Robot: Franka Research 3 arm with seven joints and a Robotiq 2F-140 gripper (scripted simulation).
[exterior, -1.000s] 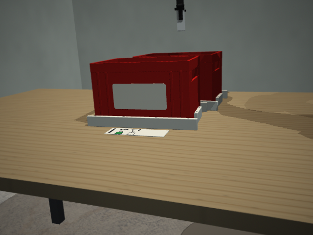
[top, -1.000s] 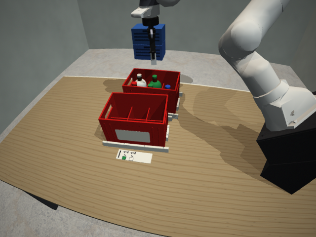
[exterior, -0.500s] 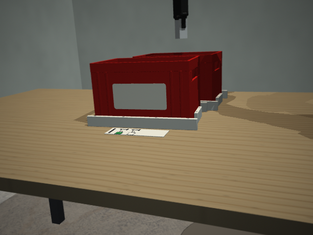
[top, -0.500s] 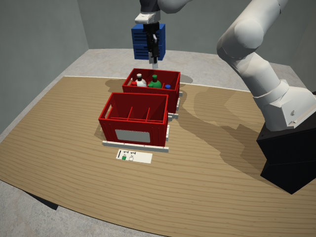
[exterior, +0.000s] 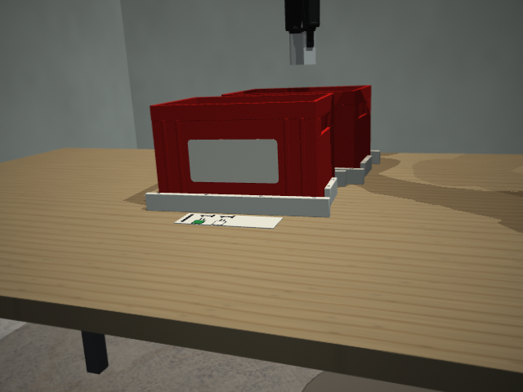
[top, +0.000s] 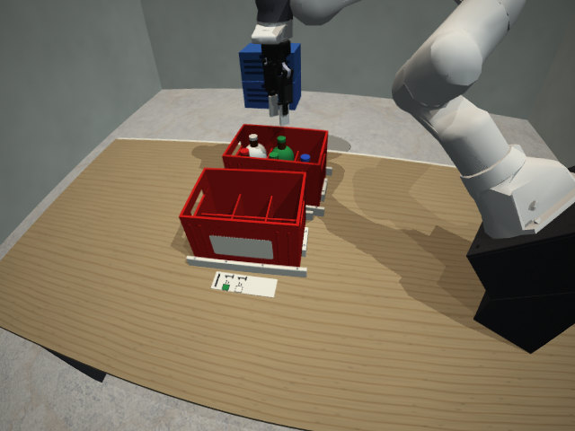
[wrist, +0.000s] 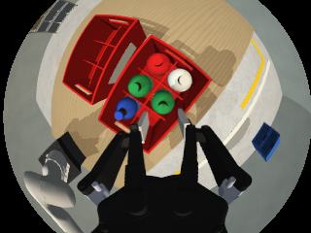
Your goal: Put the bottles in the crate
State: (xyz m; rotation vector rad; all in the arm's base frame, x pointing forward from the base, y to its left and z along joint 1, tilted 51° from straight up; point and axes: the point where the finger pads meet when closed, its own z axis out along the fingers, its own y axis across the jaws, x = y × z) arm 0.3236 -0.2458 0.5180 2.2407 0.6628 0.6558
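My gripper is now 80 mm short of the white-label bottle, 30 mm to the left of it and 170 mm above it. Round my hand: blue-capped bottle (50 mm behind, 110 mm to the left, 170 mm below); pick list (160 mm ahead, 380 mm to the left, 250 mm below); red-capped bottle (110 mm ahead, 40 mm to the left, 170 mm below).
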